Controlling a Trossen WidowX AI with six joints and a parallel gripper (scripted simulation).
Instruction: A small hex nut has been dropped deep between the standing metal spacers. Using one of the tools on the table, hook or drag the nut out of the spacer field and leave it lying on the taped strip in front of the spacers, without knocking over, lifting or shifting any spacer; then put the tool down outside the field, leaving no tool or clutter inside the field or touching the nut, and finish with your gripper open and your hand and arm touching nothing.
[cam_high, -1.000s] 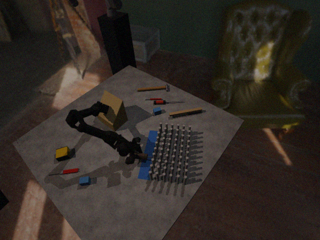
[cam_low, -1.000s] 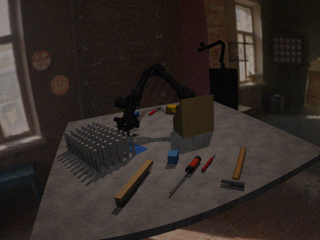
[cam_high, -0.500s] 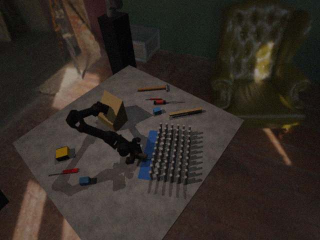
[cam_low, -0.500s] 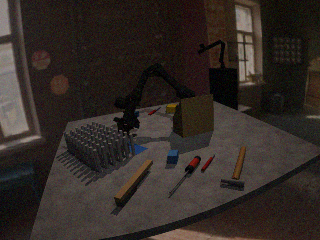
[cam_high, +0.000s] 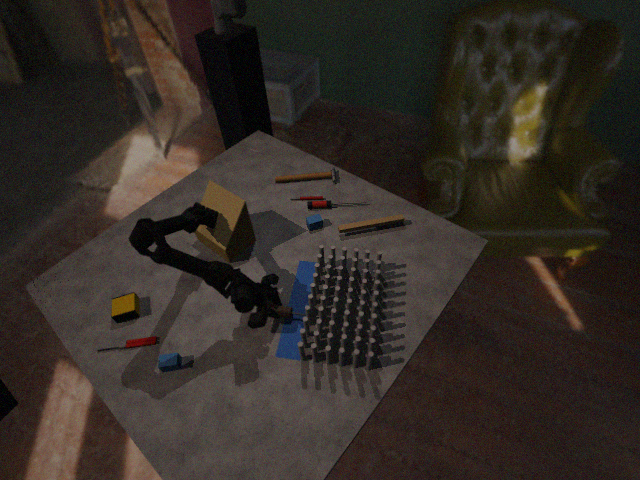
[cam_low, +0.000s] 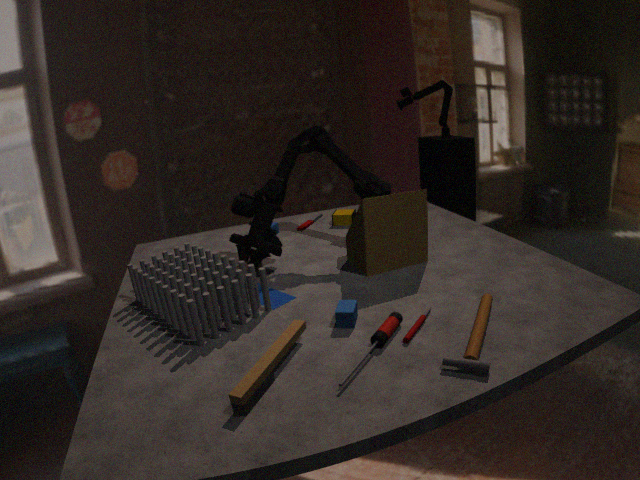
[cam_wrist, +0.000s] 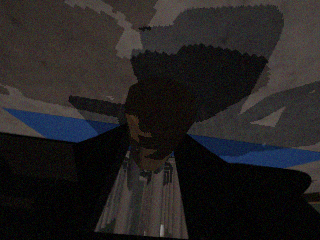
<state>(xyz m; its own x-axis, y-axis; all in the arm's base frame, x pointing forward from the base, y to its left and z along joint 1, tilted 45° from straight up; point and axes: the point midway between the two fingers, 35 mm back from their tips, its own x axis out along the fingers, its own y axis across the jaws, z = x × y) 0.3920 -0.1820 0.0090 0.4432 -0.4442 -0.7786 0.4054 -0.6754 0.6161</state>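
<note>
My gripper tip is 60 mm to the right of the blue taped strip, 40 mm short of it and 10 mm above it. The rest, counted from my gripper tip: brown-handled hook tool 90 mm ahead, 40 mm to the left; yellow block 470 mm behind, 290 mm to the right, 10 mm above.
</note>
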